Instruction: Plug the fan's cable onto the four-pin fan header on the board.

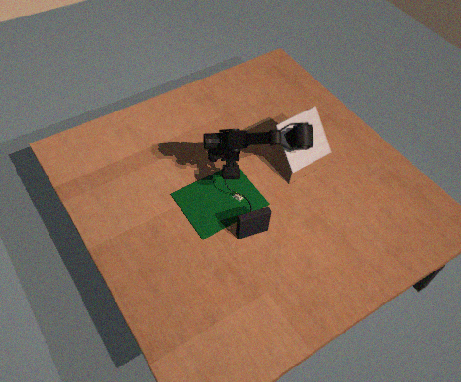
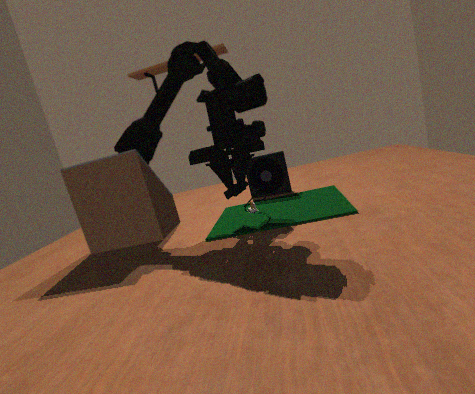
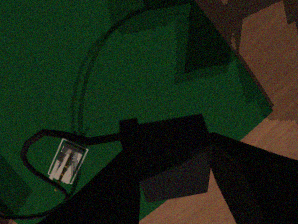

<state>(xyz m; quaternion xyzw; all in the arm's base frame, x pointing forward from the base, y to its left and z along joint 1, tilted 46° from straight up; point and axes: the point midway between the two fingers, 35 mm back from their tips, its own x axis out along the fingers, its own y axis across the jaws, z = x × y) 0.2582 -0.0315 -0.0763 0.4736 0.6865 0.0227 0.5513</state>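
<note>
My gripper tip is 8 cm short of the green board, 4 cm to the right of it and 9 cm above it. Also, from my gripper tip: dark square fan (8 cm ahead, 22 cm to the left, 2 cm below); then black plug (1 cm behind, 1 cm to the left).
</note>
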